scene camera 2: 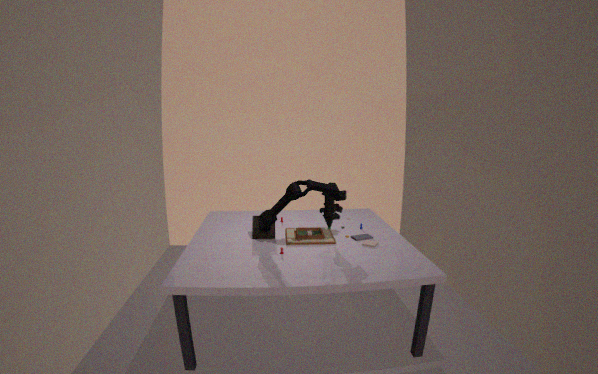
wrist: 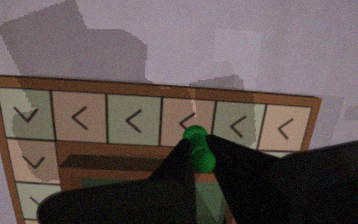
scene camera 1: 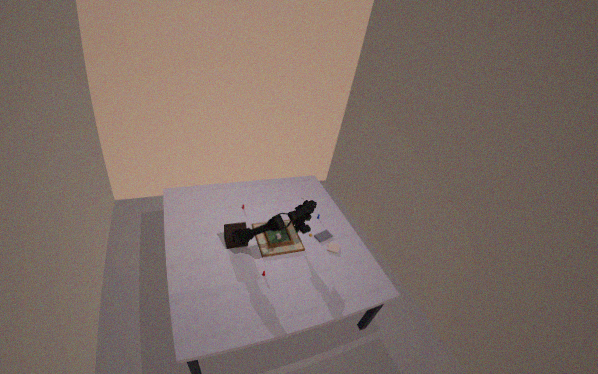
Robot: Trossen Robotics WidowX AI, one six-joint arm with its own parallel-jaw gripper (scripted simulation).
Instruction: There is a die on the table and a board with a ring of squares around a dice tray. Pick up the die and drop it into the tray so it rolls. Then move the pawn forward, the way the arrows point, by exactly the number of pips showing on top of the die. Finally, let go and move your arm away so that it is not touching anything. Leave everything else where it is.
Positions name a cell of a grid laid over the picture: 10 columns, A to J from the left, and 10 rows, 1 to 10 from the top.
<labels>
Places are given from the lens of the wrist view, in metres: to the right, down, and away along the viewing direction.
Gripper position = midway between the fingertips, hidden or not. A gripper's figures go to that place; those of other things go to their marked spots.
my gripper (wrist: F7): 0.01, 0.02, 0.11
green pawn (wrist: F8): 0.01, 0.02, 0.09
arrowed square (wrist: B6): -0.11, 0.01, 0.15
The marked spots on the green pawn and the arrowed square are 0.14 m apart.
</labels>
